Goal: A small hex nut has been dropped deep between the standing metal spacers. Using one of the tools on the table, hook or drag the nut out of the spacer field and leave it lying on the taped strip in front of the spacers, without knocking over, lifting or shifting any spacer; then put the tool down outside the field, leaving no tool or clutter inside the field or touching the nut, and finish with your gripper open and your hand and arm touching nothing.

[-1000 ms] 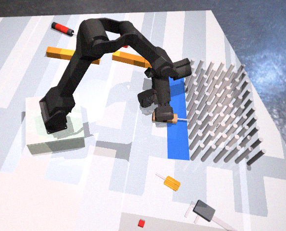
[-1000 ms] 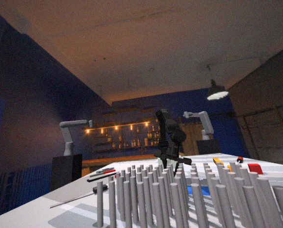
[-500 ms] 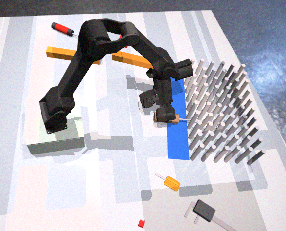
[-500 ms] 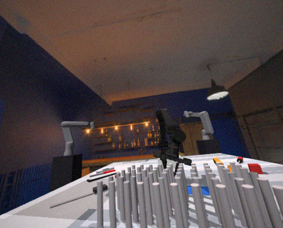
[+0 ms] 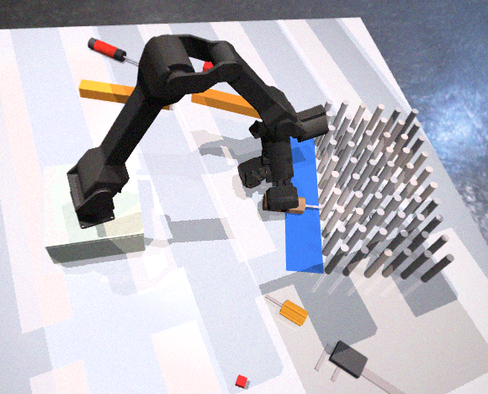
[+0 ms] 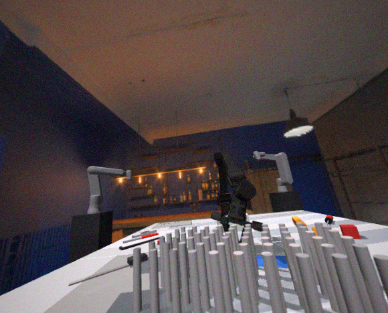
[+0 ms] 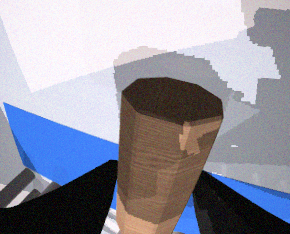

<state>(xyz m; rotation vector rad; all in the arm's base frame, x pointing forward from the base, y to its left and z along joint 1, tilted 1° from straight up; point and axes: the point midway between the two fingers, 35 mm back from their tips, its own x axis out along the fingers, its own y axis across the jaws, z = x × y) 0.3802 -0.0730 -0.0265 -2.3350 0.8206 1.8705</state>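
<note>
Right now the blue taped strip is 7 cm ahead of my gripper tip, 3 cm to the left of it and 2 cm below it. Also, from my gripper tip: yellow-handled tool 10 cm behind, 22 cm to the right; then wooden-handled tool 10 cm ahead, 5 cm to the right; then hex nut 19 cm ahead, 9 cm to the right, 2 cm below.
</note>
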